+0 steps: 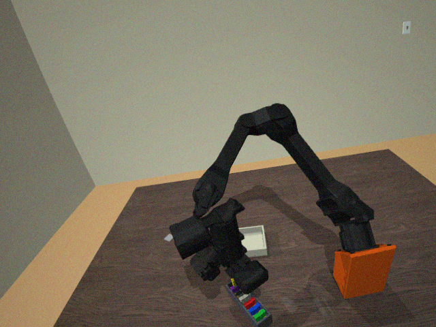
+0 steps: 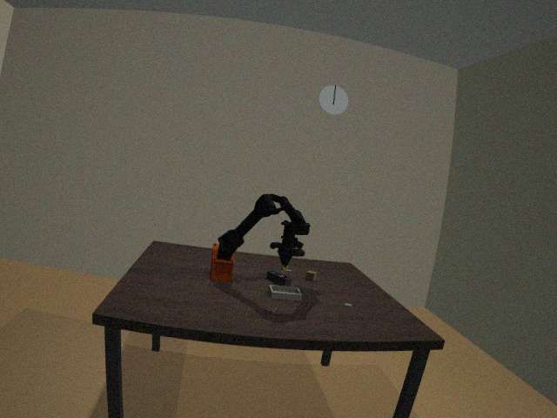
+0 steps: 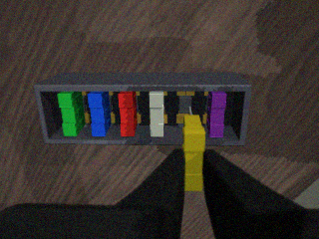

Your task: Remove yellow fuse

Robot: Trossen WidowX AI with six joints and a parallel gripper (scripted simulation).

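My gripper tip is now 19 cm to the left of the tray, 9 cm above it and 1 cm past it. From my gripper tip the other things lie so: purple fuse (7 cm below, 2 cm to the right, 1 cm ahead); white fuse (7 cm below, 2 cm to the left, 1 cm behind); yellow fuse (1 cm below).
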